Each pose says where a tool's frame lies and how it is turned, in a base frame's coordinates. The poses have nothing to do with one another.
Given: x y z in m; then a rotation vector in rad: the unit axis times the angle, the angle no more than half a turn.
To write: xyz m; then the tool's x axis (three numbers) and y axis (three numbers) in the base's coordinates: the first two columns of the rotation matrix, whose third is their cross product. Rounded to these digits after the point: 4 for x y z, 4 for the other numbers.
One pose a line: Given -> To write
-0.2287, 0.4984, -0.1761, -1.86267, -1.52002, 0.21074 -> -0.2287, 0.4984, -0.1761, 0.2939, 0.9070, 0.3015, 0.7908, -0.0536, -0.6097
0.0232, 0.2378, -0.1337, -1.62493, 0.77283, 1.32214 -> 0.0232, 0.2378, -0.1337, 0.2404, 0.0603, -0.9688, -0.8737, -0.4213, -0.2430
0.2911, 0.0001, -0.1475, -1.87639, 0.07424, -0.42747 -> 0.2911, 0.0001, -0.1475, 0.9316, -0.2587, 0.2553, 0.1575, -0.3457, -0.9250
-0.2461, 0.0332, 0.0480, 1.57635, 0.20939, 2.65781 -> -0.2461, 0.0332, 0.0480, -0.4812, 0.1069, 0.8701, 0.0307, -0.9899, 0.1386
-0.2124, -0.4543, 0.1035, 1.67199, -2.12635, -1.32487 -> -0.2124, -0.4543, 0.1035, -0.3779, -0.8373, -0.3951, -0.7236, 0.0010, 0.6902
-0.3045, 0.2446, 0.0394, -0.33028, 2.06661, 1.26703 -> -0.3045, 0.2446, 0.0394, -0.7358, 0.1301, -0.6646, -0.5333, 0.4936, 0.6870
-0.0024, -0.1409, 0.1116, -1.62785, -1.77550, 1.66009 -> -0.0024, -0.1409, 0.1116, -0.3647, 0.7893, -0.4940, 0.5459, -0.2486, -0.8001
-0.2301, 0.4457, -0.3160, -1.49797, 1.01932, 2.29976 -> -0.2301, 0.4457, -0.3160, -0.4596, -0.1855, -0.8685, -0.5189, -0.7376, 0.4322
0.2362, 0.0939, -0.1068, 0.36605, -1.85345, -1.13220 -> 0.2362, 0.0939, -0.1068, -0.5466, -0.6373, 0.5432, 0.1924, 0.5358, 0.8221
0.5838, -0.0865, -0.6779, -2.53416, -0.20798, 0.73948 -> 0.5838, -0.0865, -0.6779, 0.8417, 0.2737, -0.4654, 0.0091, -0.8690, -0.4946
